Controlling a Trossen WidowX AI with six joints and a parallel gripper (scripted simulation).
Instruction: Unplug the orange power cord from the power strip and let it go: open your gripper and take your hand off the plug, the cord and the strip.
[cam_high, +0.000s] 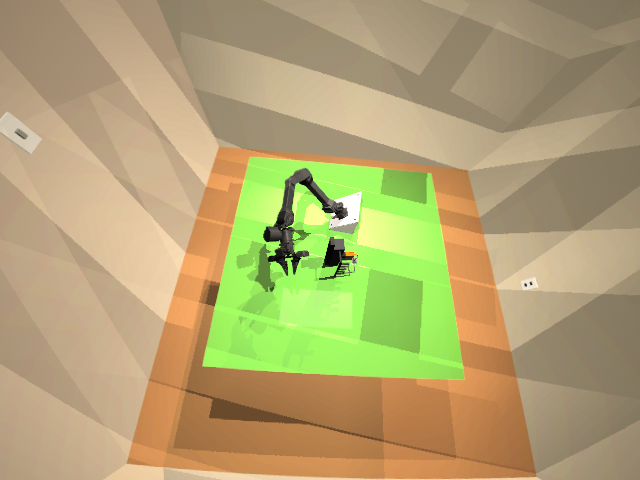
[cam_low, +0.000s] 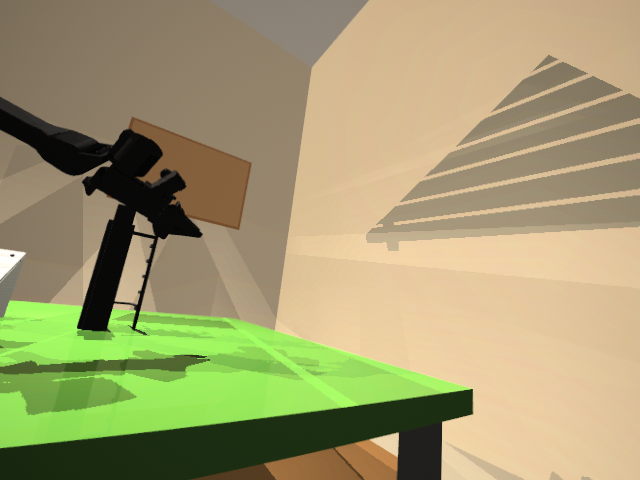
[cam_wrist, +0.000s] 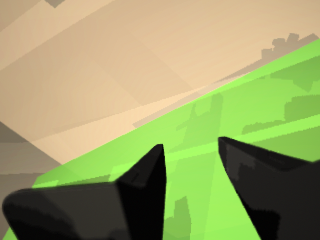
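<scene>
The orange plug lies 280 mm to the left of my gripper tip, 150 mm behind it and 130 mm below it. From my gripper tip the other things lie so: black power strip: 210 mm to the left, 150 mm behind, 110 mm below.
</scene>
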